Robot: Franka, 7 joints.
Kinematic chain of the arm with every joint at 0, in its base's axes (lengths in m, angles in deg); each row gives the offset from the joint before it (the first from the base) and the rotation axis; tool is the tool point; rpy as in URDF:
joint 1: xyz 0 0 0.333 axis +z
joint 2: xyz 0 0 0 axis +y
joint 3: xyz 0 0 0.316 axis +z
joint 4: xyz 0.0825 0 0 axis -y
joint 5: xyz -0.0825 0 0.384 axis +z
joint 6: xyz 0 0 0 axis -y
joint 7: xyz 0.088 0 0 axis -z
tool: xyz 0 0 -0.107 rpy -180 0 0
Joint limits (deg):
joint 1: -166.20..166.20
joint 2: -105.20..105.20
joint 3: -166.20..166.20
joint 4: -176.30..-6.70
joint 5: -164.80..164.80
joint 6: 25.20..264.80
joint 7: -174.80..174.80
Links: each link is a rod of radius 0.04 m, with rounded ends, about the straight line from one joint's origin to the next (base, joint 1, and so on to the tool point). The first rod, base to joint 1, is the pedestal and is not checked.
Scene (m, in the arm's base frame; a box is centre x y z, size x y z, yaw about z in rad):
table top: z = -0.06
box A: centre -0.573 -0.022 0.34 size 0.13 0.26 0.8 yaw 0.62
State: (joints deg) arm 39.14 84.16 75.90 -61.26 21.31 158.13 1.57
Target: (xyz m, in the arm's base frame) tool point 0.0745 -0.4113 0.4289
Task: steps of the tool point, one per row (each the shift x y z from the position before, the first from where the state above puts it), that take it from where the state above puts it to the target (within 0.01 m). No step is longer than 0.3 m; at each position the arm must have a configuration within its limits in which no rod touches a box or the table.
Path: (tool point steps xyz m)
1: -0.1203 0.0058 0.2154
2: -0.1397 -0.0689 0.1997
3: -0.1394 -0.1420 0.1621
4: -0.1174 -0.2025 0.1069
5: -0.0759 -0.2403 0.0416
6: -0.0203 -0.2489 -0.0247
7: 0.0080 -0.1382 -0.0996
8: 0.0686 -0.1187 -0.1100
9: 0.1136 -0.0744 -0.1147
10: 0.1338 -0.0150 -0.1131
11: 0.1252 0.0466 -0.1058

